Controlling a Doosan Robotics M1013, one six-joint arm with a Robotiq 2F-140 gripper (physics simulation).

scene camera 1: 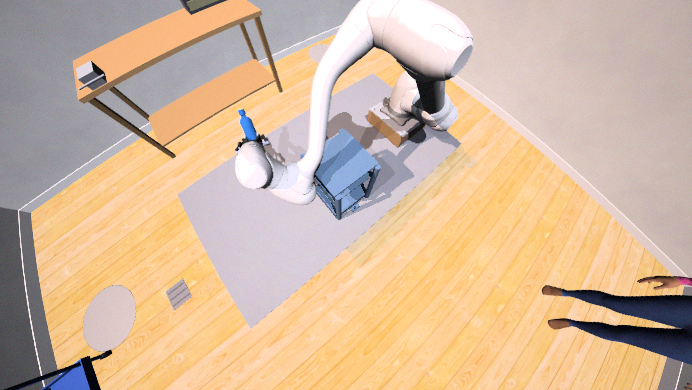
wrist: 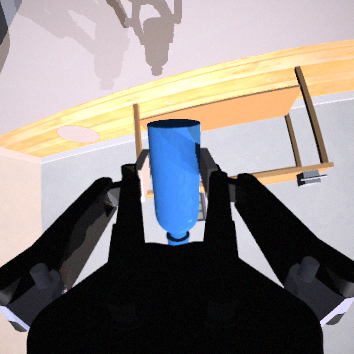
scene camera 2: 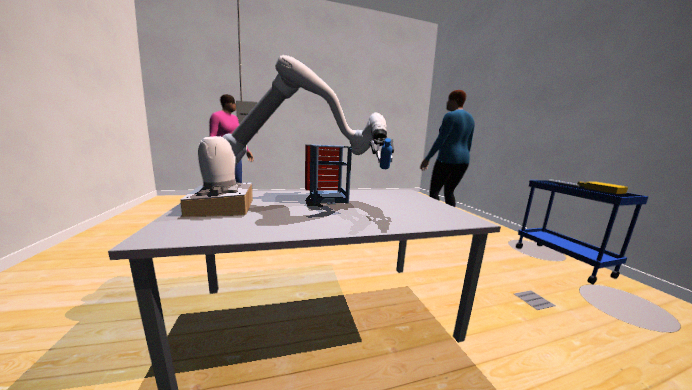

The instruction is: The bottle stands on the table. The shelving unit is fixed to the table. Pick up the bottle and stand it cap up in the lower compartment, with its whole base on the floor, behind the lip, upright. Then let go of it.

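Pixels of known places: gripper, between the fingertips: (scene camera 1: 252, 136) (wrist: 174, 159) (scene camera 2: 385, 160); arm's base, origin of its link: (scene camera 1: 398, 112) (scene camera 2: 221, 189).
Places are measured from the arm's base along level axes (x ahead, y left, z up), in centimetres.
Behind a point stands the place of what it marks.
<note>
The blue bottle (scene camera 1: 248, 127) @(y -28.6, x 80.1, z 24.9 cm) (scene camera 2: 385, 155) @(y -32.7, x 78.5, z 22.3 cm) (wrist: 175, 190) @(y -27.4, x 80.9, z 23.1 cm) is held in the air, well above the table (scene camera 1: 215, 240) @(y -14.7, x 131.0, z -10.0 cm) (scene camera 2: 430, 215) @(y -33.1, x 109.6, z -10.0 cm). Its cap points up in scene camera 2, with a slight lean. My gripper (scene camera 1: 252, 140) @(y -28.6, x 80.8, z 19.6 cm) (scene camera 2: 384, 148) @(y -28.6, x 80.8, z 19.6 cm) (wrist: 174, 159) @(y -28.6, x 80.8, z 19.6 cm) is shut on the bottle's body, one finger on each side. The blue-grey shelving unit (scene camera 1: 345, 160) @(y 13.0, x 60.8, z 24.7 cm) (scene camera 2: 348, 175) @(y -1.6, x 71.0, z 7.7 cm) stands on the table, to the left of the gripper in scene camera 2. Bottle and gripper are outside it and apart from it. Its lower compartment shows partly; the lip is too small to make out clearly.
The arm's wooden base block (scene camera 1: 387, 128) @(y 2.9, x 14.0, z -2.2 cm) (scene camera 2: 215, 205) @(y -13.6, x -0.6, z -4.7 cm) sits on the table beyond the unit. A wooden workbench (scene camera 1: 165, 45) stands off the table. A red drawer cabinet (scene camera 2: 328, 176) shows through the unit. Two people (scene camera 2: 456, 132) (scene camera 2: 223, 122) and a blue cart (scene camera 2: 632, 200) are around the table.
</note>
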